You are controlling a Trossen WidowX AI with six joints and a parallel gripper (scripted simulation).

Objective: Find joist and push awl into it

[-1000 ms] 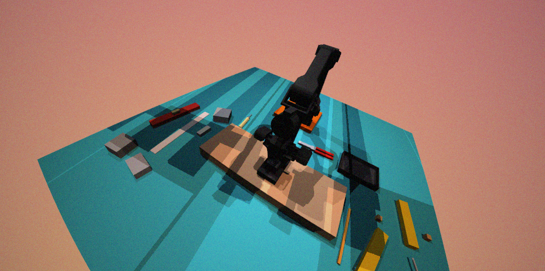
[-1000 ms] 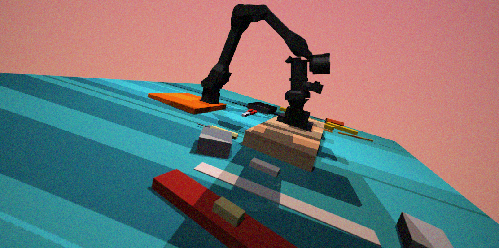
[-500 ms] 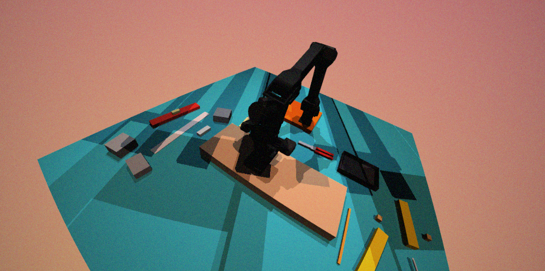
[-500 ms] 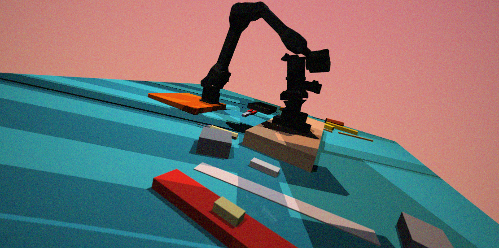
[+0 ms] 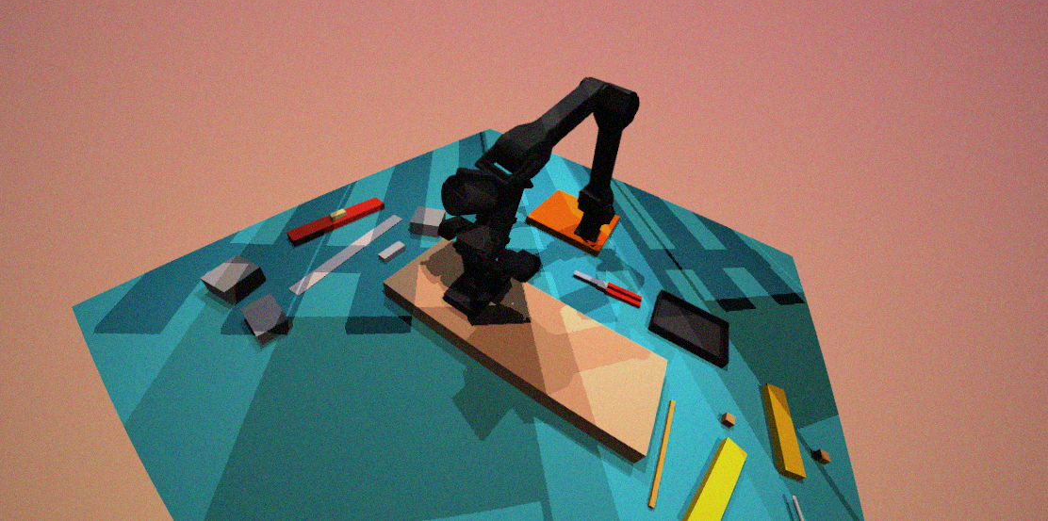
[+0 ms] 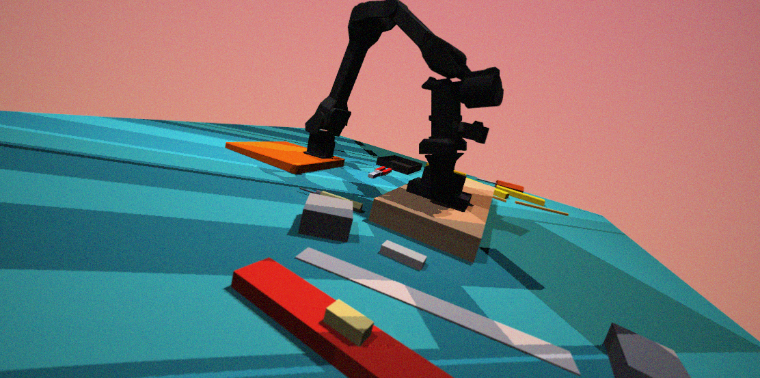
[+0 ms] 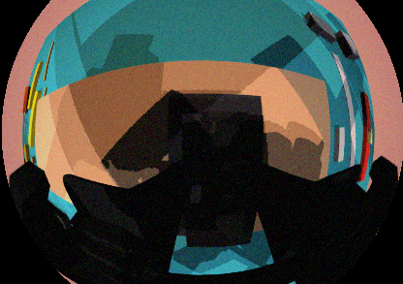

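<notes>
Now: gripper tip 430 mm to the right of the black tray, 200 mm past it and 50 mm above it. The rest, counted from my gripper tip: stud finder 20 mm above, 10 mm ahead; white block 230 mm to the right, 60 mm below, 10 mm behind; green light 30 mm above, 20 mm ahead.
</notes>
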